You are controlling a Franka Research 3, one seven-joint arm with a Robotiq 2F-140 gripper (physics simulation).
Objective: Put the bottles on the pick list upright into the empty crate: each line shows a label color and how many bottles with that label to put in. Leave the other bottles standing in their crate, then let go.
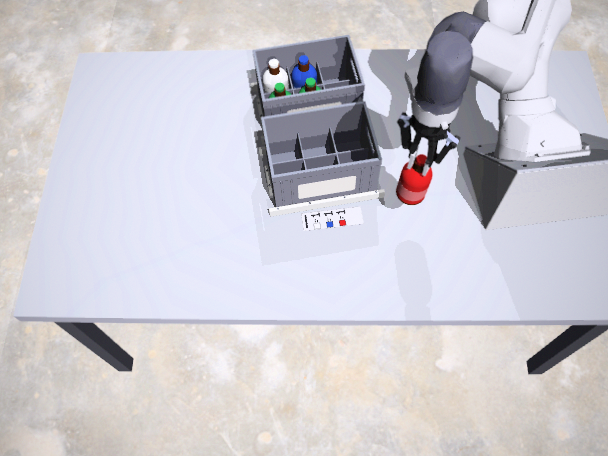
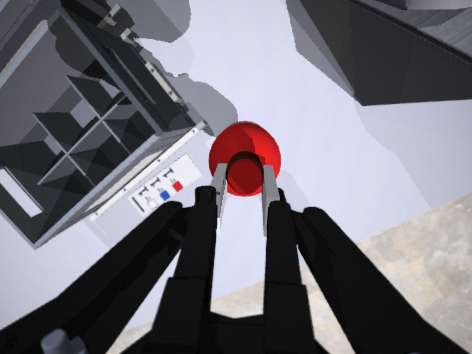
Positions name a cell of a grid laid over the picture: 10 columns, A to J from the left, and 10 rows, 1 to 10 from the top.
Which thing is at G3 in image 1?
The gripper.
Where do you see a white rail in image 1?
G5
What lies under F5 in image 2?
A red bottle.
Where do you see a pick list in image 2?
D5
